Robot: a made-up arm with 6 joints.
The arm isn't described. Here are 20 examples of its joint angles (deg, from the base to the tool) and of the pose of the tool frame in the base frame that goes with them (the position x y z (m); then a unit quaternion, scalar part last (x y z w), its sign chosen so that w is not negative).
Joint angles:
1: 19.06 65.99 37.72 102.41 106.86 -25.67
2: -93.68 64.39 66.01 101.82 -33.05 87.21
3: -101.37 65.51 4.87 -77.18 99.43 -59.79
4: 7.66 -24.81 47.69 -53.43 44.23 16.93
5: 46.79 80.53 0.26 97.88 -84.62 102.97
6: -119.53 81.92 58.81 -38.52 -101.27 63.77
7: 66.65 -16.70 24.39 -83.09 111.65 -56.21
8: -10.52 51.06 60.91 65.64 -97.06 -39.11
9: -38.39 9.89 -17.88 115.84 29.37 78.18
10: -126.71 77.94 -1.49 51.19 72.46 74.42
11: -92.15 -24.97 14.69 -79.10 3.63 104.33
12: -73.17 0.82 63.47 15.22 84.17 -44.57
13: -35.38 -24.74 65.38 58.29 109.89 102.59
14: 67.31 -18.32 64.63 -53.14 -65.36 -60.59
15: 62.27 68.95 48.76 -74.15 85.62 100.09
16: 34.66 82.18 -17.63 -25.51 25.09 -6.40
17: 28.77 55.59 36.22 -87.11 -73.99 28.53
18: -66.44 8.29 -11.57 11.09 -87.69 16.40
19: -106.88 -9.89 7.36 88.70 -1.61 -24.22
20: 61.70 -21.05 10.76 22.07 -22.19 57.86
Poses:
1: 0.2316 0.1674 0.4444 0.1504 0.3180 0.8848 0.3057
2: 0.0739 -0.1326 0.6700 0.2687 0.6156 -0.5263 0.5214
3: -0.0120 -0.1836 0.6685 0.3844 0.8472 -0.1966 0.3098
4: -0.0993 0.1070 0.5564 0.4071 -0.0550 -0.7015 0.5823
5: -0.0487 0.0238 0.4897 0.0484 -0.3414 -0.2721 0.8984
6: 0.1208 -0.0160 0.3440 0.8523 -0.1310 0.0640 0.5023
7: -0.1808 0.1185 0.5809 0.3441 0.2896 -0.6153 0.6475
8: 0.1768 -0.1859 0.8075 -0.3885 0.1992 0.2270 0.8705
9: 0.0834 -0.1170 0.7027 -0.0378 -0.1597 0.1903 0.9679
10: 0.0137 0.0399 0.5512 0.3129 -0.1190 -0.6444 0.6876
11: 0.1862 0.0407 0.7041 -0.5462 -0.1933 0.7353 0.3517
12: 0.2974 0.0564 0.7646 -0.5889 0.6026 -0.4787 0.2468
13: 0.0346 -0.0829 0.5326 -0.1550 -0.5097 -0.3044 0.7896
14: -0.1762 -0.0977 0.6208 -0.5286 -0.5717 -0.2400 0.5798
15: 0.0422 0.1802 0.5971 -0.8300 0.1907 -0.3774 0.3638
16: 0.0528 -0.1689 0.4826 -0.0236 -0.7834 0.0183 0.6208
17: 0.2008 -0.0651 0.7471 0.0622 -0.6779 0.6715 0.2927
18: 0.3204 0.0722 0.4669 0.4540 0.2109 0.7568 0.4204
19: 0.4578 -0.0211 0.6062 -0.2099 0.2237 0.6957 0.6496
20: -0.0229 -0.0806 0.6111 0.0237 -0.1306 -0.0563 0.9895
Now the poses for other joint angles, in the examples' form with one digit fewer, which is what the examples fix.
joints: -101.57 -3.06 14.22 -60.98 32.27 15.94
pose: 0.001 -0.114 0.678 0.474 0.719 -0.459 0.217
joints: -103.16 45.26 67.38 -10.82 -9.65 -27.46
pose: -0.009 -0.221 0.666 0.095 0.572 -0.366 0.728
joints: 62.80 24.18 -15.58 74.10 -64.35 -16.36
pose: 0.028 0.318 0.662 -0.925 0.069 -0.096 0.361
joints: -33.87 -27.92 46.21 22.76 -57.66 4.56
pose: 0.263 -0.233 0.545 0.109 0.580 0.276 0.759
